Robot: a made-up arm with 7 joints.
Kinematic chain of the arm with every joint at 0, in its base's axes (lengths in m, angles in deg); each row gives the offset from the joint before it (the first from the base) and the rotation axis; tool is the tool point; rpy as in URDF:
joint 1: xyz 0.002 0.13 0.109 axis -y
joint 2: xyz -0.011 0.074 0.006 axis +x
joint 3: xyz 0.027 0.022 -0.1 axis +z
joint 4: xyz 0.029 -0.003 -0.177 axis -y
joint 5: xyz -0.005 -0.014 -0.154 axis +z
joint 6: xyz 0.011 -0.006 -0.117 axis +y
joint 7: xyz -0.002 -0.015 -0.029 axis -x
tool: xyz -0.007 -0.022 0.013 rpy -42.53 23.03 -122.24
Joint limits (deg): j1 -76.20..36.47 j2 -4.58..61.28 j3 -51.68..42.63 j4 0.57..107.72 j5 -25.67..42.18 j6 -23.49..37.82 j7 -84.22..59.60
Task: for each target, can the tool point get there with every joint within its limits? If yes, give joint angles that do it. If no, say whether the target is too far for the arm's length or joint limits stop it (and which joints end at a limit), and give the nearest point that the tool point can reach.
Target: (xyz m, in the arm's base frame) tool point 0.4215 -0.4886 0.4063
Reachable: no: too far | nearest point 0.2765 -0.0721 0.0979 | short by 0.538 m
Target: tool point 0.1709 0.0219 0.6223
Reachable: no: joint limits stop it (at a limit: joint 1, joint 2, joint 4, joint 5, joint 6, joint 7) | nearest point 0.3209 0.0615 0.1851 | short by 0.464 m
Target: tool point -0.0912 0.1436 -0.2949
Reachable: yes | joints -53.86 19.22 -25.61 86.99 24.48 21.35 5.82
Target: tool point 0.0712 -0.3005 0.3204
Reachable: no: joint limits stop it (at a limit: joint 1, joint 2, joint 3, joint 4, joint 6, joint 7) | nearest point 0.2240 -0.0698 0.1147 | short by 0.345 m
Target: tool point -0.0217 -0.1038 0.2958
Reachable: no: joint limits stop it (at a limit: joint 1, joint 2, joint 3, joint 4, joint 5, joint 6) | nearest point 0.2190 -0.0541 0.1209 | short by 0.302 m
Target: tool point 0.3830 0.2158 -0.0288
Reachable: yes | joints 21.79 21.22 -12.84 94.52 -5.96 -1.71 45.45
